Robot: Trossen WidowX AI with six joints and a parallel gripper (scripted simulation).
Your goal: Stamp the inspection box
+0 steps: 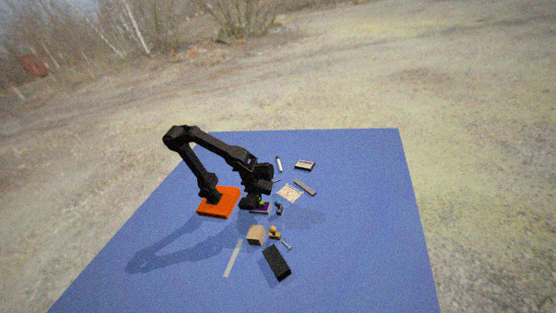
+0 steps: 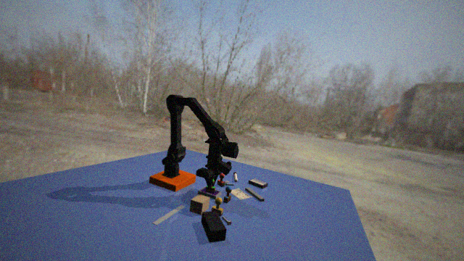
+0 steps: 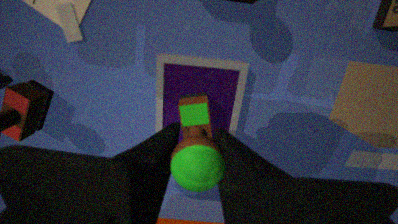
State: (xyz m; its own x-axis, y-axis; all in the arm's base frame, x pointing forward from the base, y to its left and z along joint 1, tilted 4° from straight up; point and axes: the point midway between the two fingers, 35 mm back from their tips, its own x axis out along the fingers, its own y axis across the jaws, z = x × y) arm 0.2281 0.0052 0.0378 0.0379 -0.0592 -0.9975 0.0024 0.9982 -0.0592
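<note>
My gripper tip is 30 mm above the purple ink pad. From my gripper tip the other things lie so: blue-knobbed stamp (90 mm ahead, 10 mm to the right, 10 mm below); red-knobbed stamp (10 mm behind, 130 mm to the left, 10 mm below); green-knobbed stamp (right at my gripper tip).
</note>
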